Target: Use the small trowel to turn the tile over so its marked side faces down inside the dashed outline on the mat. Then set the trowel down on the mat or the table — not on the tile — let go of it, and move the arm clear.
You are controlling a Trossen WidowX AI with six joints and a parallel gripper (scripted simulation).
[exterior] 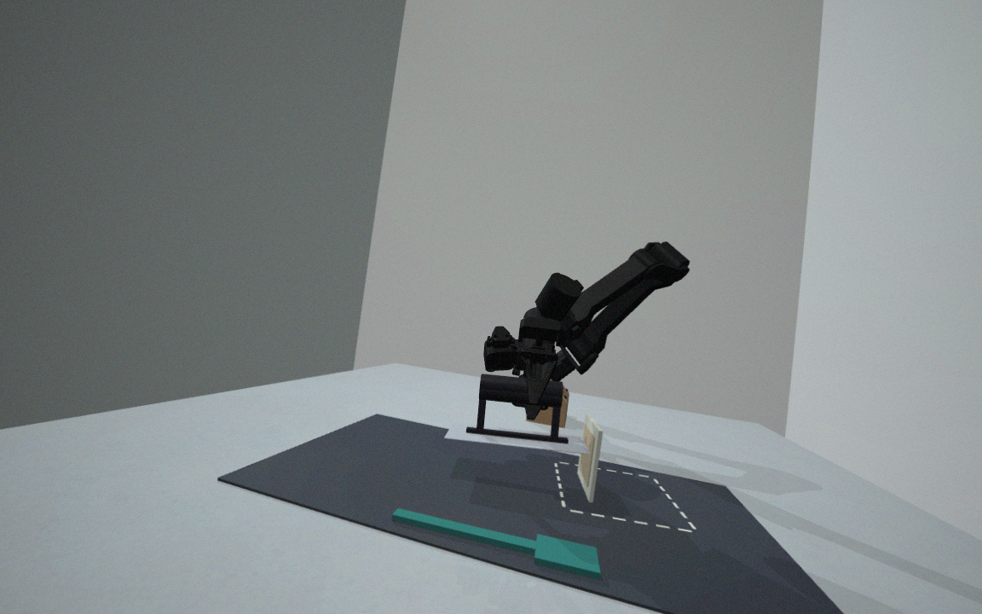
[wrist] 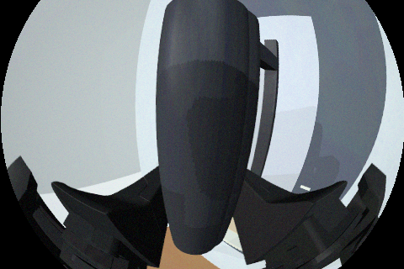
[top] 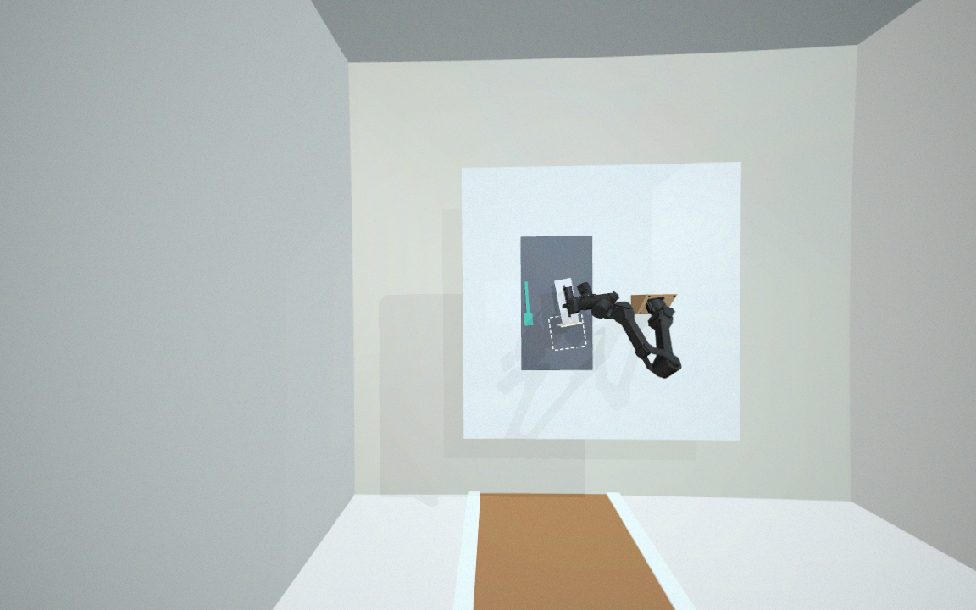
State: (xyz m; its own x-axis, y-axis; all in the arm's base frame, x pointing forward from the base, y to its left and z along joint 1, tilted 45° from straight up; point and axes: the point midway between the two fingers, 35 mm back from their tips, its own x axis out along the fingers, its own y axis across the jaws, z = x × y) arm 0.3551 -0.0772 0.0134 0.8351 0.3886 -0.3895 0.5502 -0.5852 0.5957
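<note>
The cream tile is 20 mm behind my gripper tip, 90 mm to the left of it and 50 mm below it. Also, from my gripper tip: teal trowel: 150 mm ahead, 10 mm to the right, 100 mm below; then dark mat: 10 mm ahead, 10 mm to the right, 120 mm below.
</note>
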